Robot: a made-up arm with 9 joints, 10 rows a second.
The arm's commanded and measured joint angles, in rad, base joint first. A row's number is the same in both.
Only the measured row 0 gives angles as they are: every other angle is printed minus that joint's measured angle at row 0.
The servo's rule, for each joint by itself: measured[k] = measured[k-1] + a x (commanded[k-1-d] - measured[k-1]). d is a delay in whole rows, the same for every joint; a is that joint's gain. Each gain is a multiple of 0.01, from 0.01 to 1. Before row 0 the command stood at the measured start. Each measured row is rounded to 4 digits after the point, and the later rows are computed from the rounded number. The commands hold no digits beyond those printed.
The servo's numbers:
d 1
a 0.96 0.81 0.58 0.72 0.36 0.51 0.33 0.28 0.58
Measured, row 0: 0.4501 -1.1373 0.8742 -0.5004 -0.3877 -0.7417 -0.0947 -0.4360 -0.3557
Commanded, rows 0 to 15: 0.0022 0.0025 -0.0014 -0.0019 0.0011 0.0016 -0.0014 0.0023 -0.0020; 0.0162 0.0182 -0.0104 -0.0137 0.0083 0.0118 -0.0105 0.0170 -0.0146; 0.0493 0.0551 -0.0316 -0.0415 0.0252 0.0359 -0.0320 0.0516 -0.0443; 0.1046 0.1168 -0.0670 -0.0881 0.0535 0.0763 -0.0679 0.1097 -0.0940; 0.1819 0.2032 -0.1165 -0.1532 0.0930 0.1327 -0.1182 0.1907 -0.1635; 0.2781 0.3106 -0.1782 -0.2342 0.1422 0.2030 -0.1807 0.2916 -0.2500; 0.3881 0.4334 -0.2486 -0.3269 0.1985 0.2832 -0.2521 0.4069 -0.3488; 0.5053 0.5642 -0.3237 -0.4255 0.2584 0.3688 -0.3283 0.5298 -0.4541; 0.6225 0.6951 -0.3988 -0.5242 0.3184 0.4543 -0.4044 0.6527 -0.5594; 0.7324 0.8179 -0.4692 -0.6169 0.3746 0.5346 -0.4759 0.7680 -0.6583; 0.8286 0.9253 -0.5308 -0.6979 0.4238 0.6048 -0.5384 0.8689 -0.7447; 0.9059 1.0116 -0.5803 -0.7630 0.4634 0.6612 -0.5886 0.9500 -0.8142; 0.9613 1.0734 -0.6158 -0.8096 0.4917 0.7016 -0.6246 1.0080 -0.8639; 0.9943 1.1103 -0.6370 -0.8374 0.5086 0.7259 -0.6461 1.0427 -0.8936; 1.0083 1.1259 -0.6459 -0.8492 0.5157 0.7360 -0.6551 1.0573 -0.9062; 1.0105 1.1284 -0.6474 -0.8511 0.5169 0.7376 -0.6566 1.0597 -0.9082
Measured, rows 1 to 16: 0.0000 0.0000 0.0000 0.0000 0.0000 0.0000 0.0000 0.0000 0.0000; 0.0021 0.0020 -0.0008 -0.0014 0.0004 0.0008 -0.0005 0.0006 -0.0012; 0.0156 0.0151 -0.0064 -0.0103 0.0032 0.0064 -0.0038 0.0052 -0.0090; 0.0480 0.0475 -0.0210 -0.0328 0.0111 0.0214 -0.0131 0.0182 -0.0295; 0.1023 0.1036 -0.0477 -0.0726 0.0264 0.0494 -0.0312 0.0438 -0.0669; 0.1787 0.1843 -0.0876 -0.1306 0.0504 0.0919 -0.0599 0.0849 -0.1229; 0.2741 0.2866 -0.1401 -0.2052 0.0834 0.1486 -0.0998 0.1428 -0.1966; 0.3835 0.4055 -0.2030 -0.2928 0.1248 0.2172 -0.1501 0.2167 -0.2849; 0.5004 0.5340 -0.2730 -0.3883 0.1729 0.2945 -0.2089 0.3044 -0.3830; 0.6176 0.6645 -0.3460 -0.4861 0.2253 0.3760 -0.2734 0.4019 -0.4853; 0.7278 0.7888 -0.4175 -0.5803 0.2790 0.4569 -0.3402 0.5044 -0.5856; 0.8246 0.8994 -0.4832 -0.6650 0.3311 0.5323 -0.4056 0.6065 -0.6779; 0.9026 0.9903 -0.5395 -0.7356 0.3787 0.5980 -0.4660 0.7027 -0.7570; 0.9590 1.0576 -0.5838 -0.7889 0.4194 0.6508 -0.5183 0.7882 -0.8190; 0.9929 1.1003 -0.6147 -0.8238 0.4515 0.6891 -0.5605 0.8595 -0.8623; 1.0077 1.1210 -0.6328 -0.8421 0.4746 0.7130 -0.5917 0.9149 -0.8878
